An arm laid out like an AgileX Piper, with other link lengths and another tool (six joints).
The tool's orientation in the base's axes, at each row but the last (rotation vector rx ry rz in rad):
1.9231, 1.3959, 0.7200
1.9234, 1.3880, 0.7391
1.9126, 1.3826, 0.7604
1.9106, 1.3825, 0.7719
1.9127, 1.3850, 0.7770
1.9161, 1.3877, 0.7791
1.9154, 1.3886, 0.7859
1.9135, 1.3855, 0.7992
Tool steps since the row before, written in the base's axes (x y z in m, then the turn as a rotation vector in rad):
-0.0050, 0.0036, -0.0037, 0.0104, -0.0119, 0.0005
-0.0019, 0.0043, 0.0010, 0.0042, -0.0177, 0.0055
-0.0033, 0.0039, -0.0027, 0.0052, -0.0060, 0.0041
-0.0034, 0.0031, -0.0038, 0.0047, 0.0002, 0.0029
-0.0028, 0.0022, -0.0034, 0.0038, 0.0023, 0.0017
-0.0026, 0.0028, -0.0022, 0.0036, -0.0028, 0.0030
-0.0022, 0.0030, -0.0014, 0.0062, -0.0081, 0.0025
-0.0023, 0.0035, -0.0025, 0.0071, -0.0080, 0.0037
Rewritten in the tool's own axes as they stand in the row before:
0.0018, -0.0067, -0.0020, -0.0084, 0.0093, 0.0096
0.0036, -0.0014, -0.0028, -0.0154, 0.0108, 0.0028
0.0026, -0.0049, -0.0015, -0.0040, 0.0076, 0.0024
0.0017, -0.0057, -0.0008, 0.0017, 0.0049, 0.0018
0.0010, -0.0048, -0.0004, 0.0034, 0.0030, 0.0015
0.0018, -0.0039, -0.0011, -0.0014, 0.0051, 0.0013
0.0022, -0.0031, -0.0013, -0.0059, 0.0075, 0.0044
0.0025, -0.0041, -0.0008, -0.0054, 0.0089, 0.0044

